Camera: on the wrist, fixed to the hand. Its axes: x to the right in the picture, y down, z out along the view.
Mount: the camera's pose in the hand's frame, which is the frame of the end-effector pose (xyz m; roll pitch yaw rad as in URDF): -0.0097 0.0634 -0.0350 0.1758 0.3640 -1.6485
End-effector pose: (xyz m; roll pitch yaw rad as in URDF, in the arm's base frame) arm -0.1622 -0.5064 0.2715 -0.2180 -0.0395 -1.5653
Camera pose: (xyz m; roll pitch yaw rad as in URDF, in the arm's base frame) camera -0.1079 -0.4983 0.2233 0.2326 0.1494 3.0796
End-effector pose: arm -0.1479 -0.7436 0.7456 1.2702 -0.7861 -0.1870
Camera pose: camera -0.1798 -0.6844 0.7742 1.8437 0.8551 -0.0890
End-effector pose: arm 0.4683 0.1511 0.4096 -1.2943 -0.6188 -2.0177
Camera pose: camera 0.4393 0.1284 0.3465 1.1126 -0.6546 1.9755
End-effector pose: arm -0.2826 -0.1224 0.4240 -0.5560 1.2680 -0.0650
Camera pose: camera -0.3434 -0.0830 0.4144 -1.0677 -0.1260 -1.4747
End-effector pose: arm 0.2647 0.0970 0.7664 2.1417 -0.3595 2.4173
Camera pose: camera 0.2937 0.0777 0.8306 2.9542 0.6178 -2.4679
